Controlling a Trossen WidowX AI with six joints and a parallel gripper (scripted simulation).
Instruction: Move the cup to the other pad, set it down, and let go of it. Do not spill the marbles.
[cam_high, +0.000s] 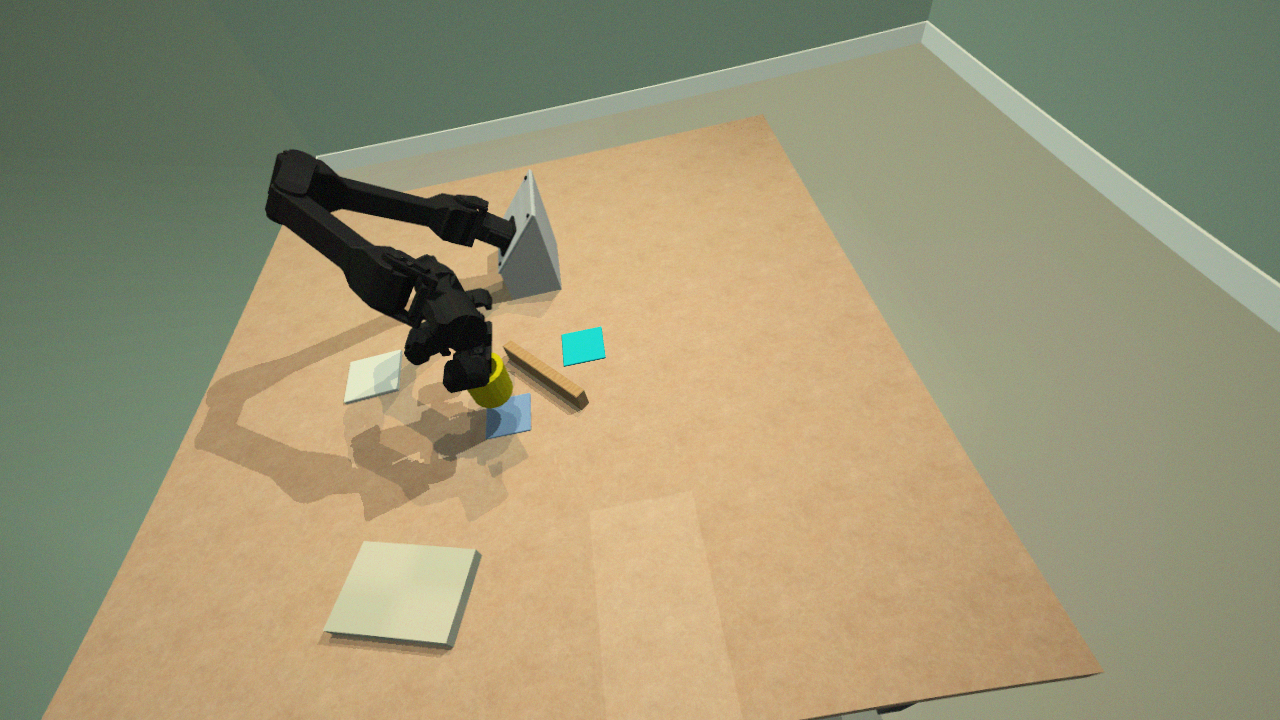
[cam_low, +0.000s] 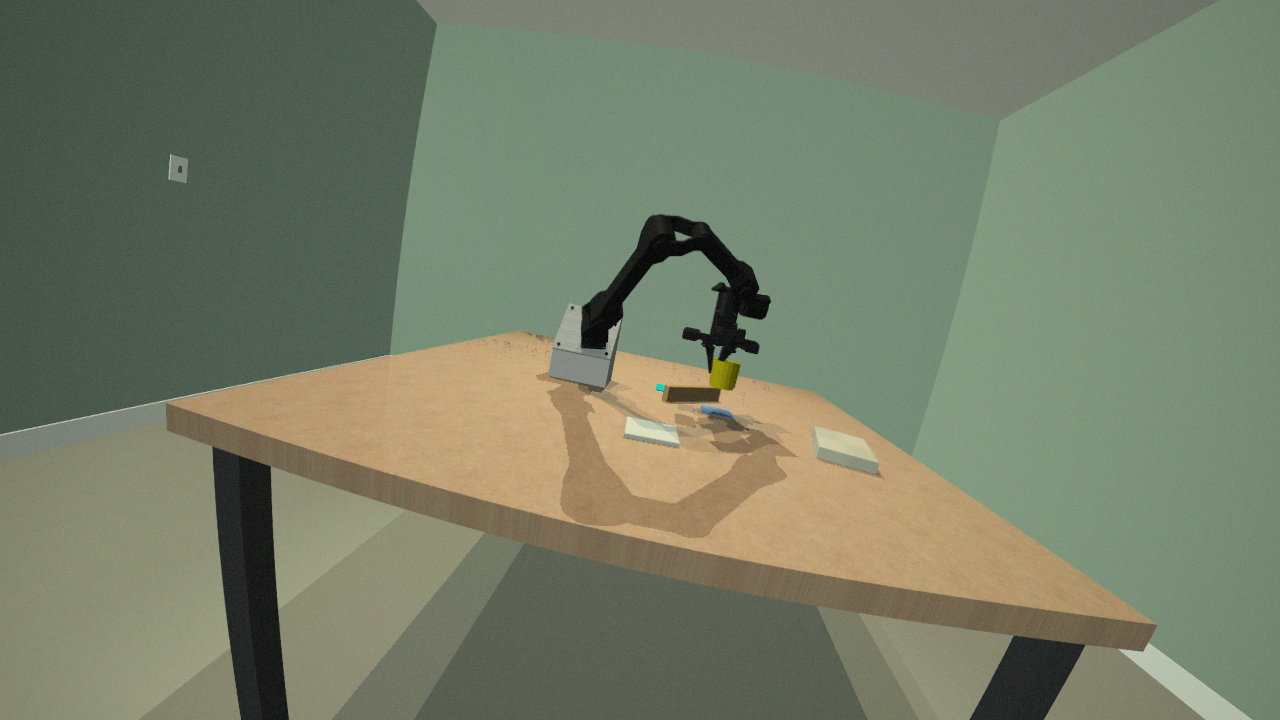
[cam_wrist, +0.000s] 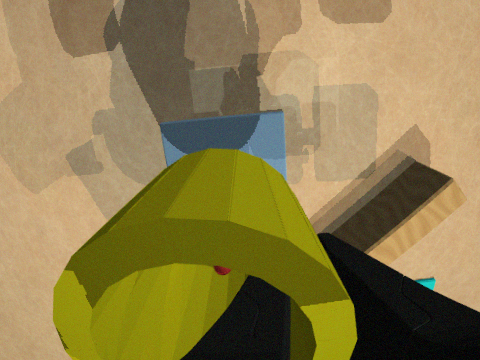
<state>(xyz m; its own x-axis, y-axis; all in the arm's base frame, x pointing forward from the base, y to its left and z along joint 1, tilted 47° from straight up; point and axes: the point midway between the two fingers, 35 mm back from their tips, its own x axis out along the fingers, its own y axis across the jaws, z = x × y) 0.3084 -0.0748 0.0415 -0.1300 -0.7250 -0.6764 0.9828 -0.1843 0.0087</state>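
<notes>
Now: the cyan pad 7 cm behind my gripper tip, 16 cm to the left of it and 10 cm below it. The rest, counted from my gripper tip: red marble 3 cm ahead, 2 cm to the left, 2 cm below; blue pad 3 cm ahead, 10 cm below; yellow cup 2 cm ahead.
</notes>
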